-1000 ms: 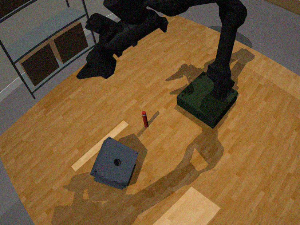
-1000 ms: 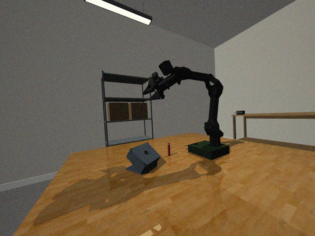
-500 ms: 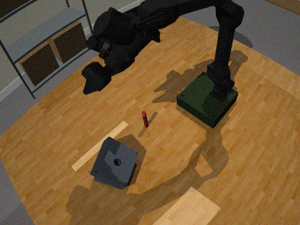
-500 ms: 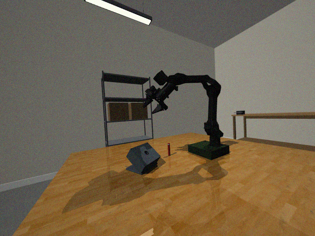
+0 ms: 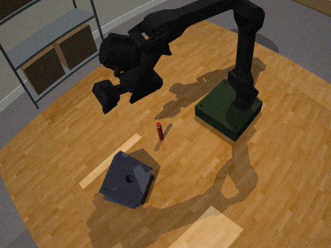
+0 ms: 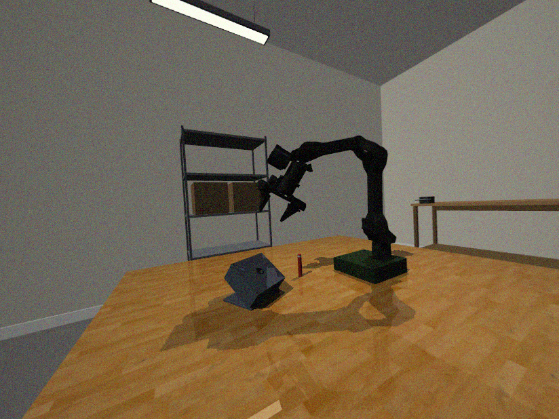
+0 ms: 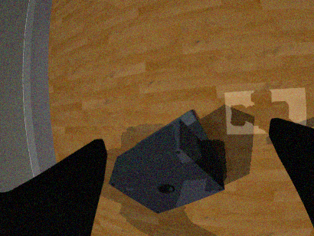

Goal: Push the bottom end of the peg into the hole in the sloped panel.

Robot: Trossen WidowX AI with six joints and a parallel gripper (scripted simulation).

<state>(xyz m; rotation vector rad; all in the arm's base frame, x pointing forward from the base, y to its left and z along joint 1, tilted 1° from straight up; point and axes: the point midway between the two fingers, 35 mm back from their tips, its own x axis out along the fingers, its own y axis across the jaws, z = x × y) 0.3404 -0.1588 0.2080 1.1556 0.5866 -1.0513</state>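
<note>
The round peg lies 160 mm below my gripper tip, 90 mm behind it and 30 mm to the left of it. Also, from my gripper tip: sloped panel (170 mm below, 100 mm ahead, 90 mm to the left).
</note>
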